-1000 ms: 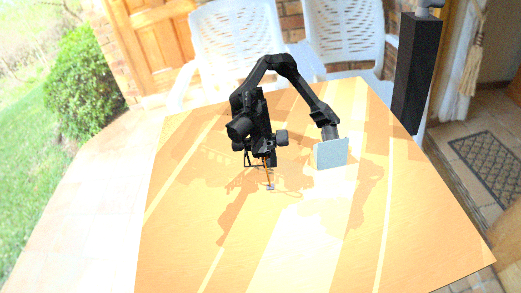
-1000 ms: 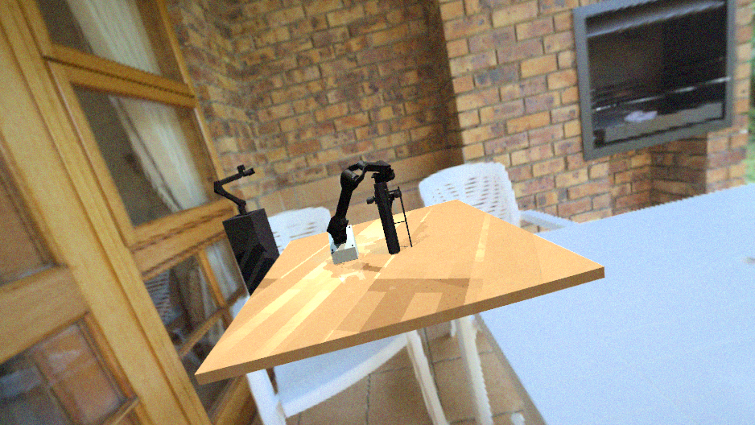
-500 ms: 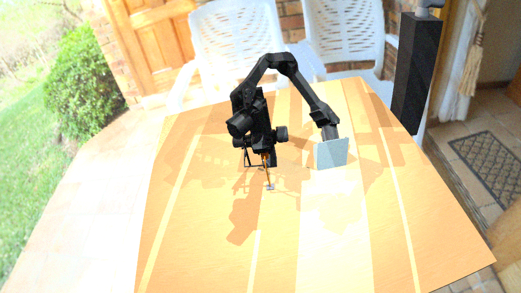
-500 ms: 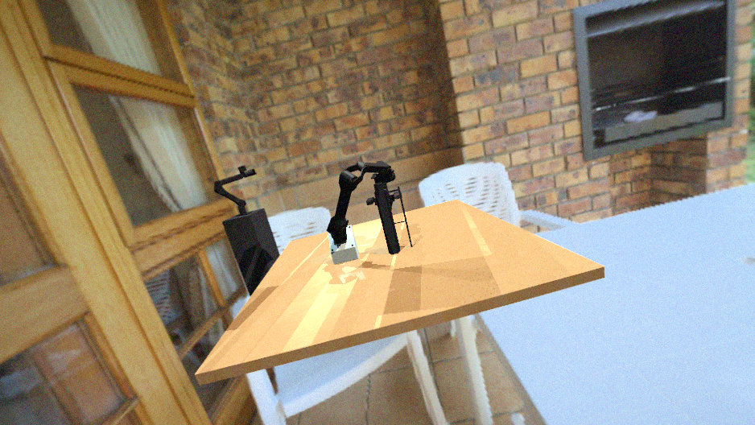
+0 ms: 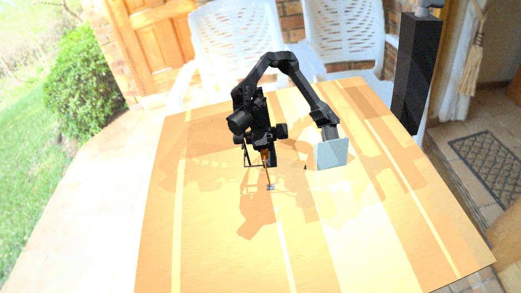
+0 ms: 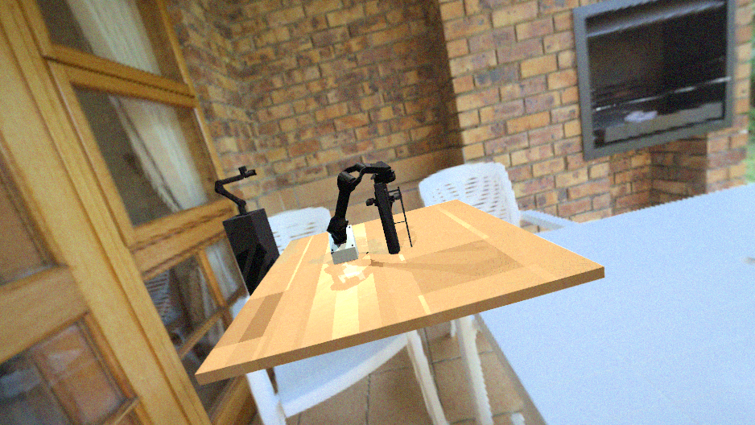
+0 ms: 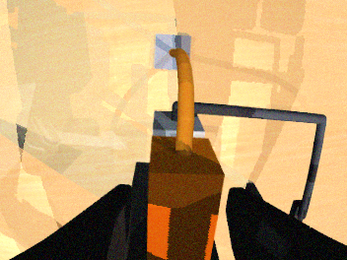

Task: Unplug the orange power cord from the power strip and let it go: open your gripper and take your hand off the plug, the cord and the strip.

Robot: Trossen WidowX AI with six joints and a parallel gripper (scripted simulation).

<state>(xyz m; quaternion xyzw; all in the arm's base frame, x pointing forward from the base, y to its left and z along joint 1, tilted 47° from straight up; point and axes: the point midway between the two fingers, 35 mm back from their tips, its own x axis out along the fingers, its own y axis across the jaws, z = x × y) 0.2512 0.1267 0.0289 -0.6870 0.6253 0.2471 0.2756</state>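
My gripper tip is 3 cm to the left of the orange plug and 1 cm above it. From my gripper tip the other things lie so: grey square 4 cm to the left, 16 cm below.
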